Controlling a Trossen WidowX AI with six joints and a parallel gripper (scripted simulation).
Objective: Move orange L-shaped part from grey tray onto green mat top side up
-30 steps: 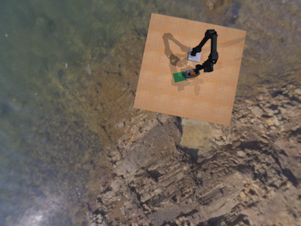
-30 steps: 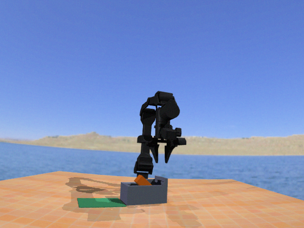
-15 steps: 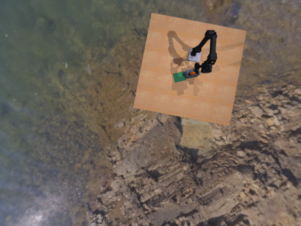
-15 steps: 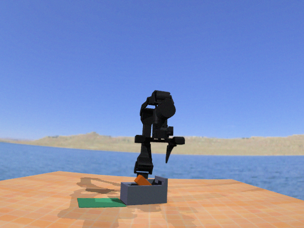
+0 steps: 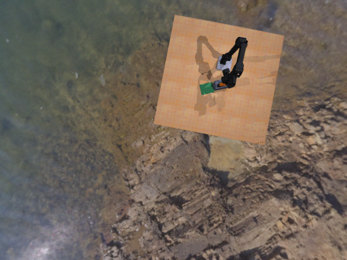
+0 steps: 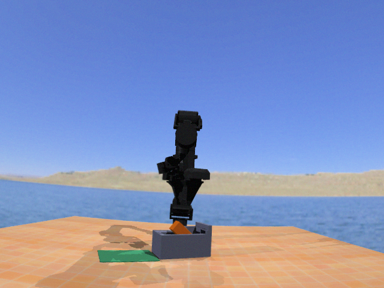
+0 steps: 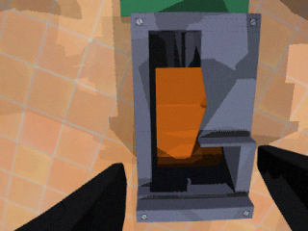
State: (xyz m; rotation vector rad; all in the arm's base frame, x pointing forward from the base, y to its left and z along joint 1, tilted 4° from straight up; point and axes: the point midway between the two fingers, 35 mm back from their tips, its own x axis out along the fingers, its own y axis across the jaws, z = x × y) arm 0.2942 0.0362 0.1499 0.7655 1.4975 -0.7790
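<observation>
Now: gripper tip 3 cm past the orange L-shaped part, 2 cm to the right of it and 10 cm above it. The rest, counted from my gripper tip: green mat (6 cm ahead, 14 cm to the right, 16 cm below).
</observation>
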